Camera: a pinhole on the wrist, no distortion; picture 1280 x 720 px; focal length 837.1 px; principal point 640.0 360.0 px. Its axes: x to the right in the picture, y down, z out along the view. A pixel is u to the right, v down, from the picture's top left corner.
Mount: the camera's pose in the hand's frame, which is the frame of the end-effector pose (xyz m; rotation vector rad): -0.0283 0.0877 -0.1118 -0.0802 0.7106 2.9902
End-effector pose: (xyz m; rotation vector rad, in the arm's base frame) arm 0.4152 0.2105 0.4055 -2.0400 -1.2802 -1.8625
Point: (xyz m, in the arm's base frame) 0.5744 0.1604 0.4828
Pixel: 382 402
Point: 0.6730 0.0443 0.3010
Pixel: 1119 370
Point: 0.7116 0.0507 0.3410
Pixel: 976 302
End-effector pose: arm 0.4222 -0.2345 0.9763 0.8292 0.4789 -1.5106
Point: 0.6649 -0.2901 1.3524
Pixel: 1021 302
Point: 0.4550 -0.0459 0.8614
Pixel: behind the camera
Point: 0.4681 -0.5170 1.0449
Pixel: outside the picture
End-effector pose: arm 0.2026 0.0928 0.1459 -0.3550 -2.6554 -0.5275
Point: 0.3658 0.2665 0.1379
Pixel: 1057 181
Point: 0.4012 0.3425 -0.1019
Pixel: 1072 506
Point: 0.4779 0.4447 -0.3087
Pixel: 1113 527
